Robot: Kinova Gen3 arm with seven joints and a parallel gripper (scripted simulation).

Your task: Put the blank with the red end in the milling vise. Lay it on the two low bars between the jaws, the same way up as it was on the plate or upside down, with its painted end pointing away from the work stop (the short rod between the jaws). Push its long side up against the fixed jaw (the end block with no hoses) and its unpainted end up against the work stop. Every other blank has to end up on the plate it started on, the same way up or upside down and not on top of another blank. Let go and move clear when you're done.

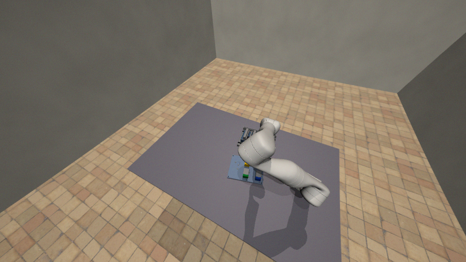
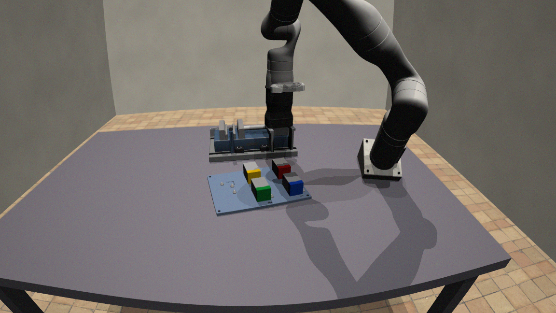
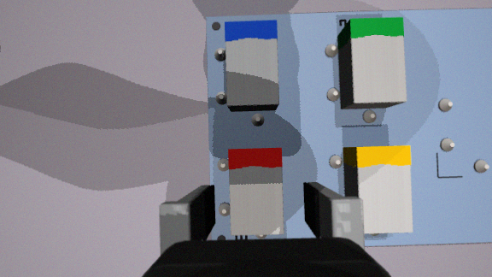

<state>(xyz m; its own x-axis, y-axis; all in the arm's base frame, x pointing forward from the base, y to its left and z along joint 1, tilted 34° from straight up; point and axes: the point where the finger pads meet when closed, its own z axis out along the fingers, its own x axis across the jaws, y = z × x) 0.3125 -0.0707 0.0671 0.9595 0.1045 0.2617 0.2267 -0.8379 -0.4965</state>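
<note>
The red-ended blank lies 8 cm below my hand. The rest, counted from my hand: blue-ended blank (9 cm to the left, 8 cm below, 2 cm behind); green-ended blank (11 cm to the left, 8 cm below, 6 cm ahead); yellow-ended blank (9 cm ahead, 8 cm below, 2 cm to the left).
</note>
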